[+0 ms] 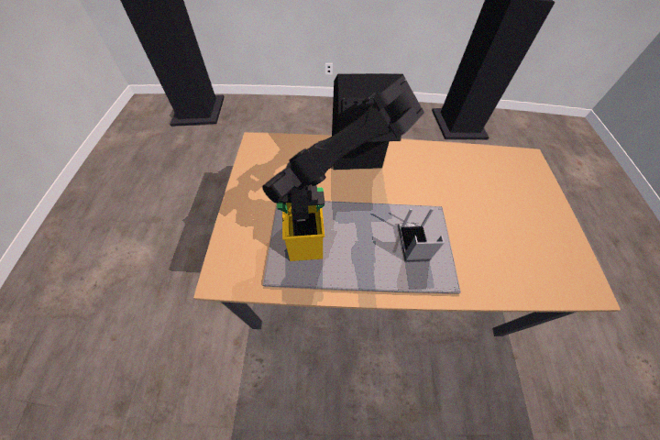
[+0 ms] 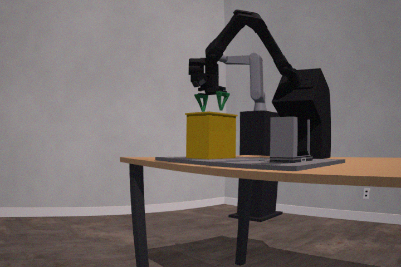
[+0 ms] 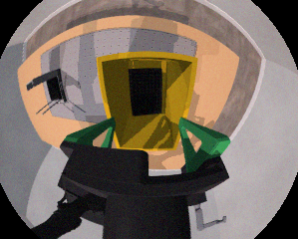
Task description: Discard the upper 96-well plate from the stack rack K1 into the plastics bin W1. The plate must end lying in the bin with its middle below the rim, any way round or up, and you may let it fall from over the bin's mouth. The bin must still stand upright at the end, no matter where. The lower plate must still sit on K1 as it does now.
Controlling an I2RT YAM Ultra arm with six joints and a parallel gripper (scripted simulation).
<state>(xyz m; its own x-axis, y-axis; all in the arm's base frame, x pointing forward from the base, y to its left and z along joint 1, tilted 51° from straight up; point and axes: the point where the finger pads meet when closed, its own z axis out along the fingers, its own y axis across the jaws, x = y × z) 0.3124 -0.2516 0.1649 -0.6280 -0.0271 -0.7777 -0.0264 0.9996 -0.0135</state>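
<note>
My gripper is now 11 cm above the yellow plastics bin W1.
</note>
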